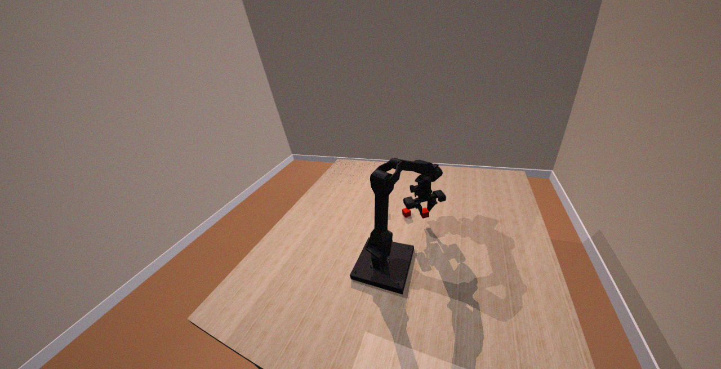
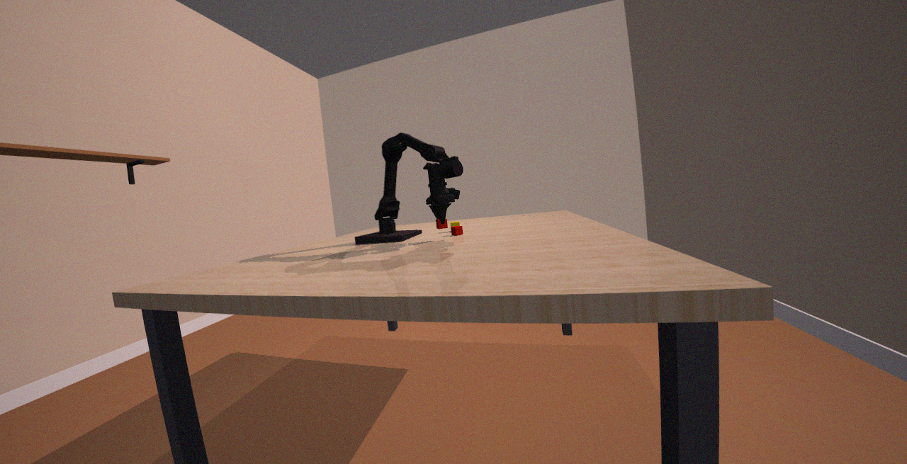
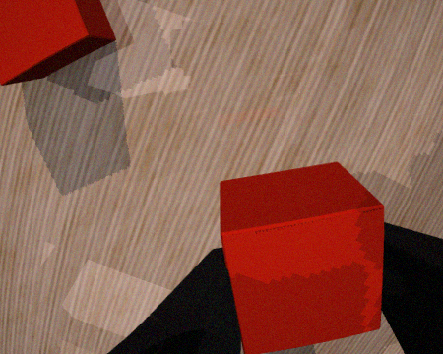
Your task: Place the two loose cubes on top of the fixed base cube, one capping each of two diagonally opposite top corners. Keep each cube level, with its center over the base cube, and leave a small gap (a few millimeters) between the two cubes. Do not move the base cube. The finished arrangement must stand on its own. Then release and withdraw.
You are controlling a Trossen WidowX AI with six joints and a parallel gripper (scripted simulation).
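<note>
My gripper tip is 4 cm past the yellow cube, 21 cm to the right of it and 4 cm above it.
</note>
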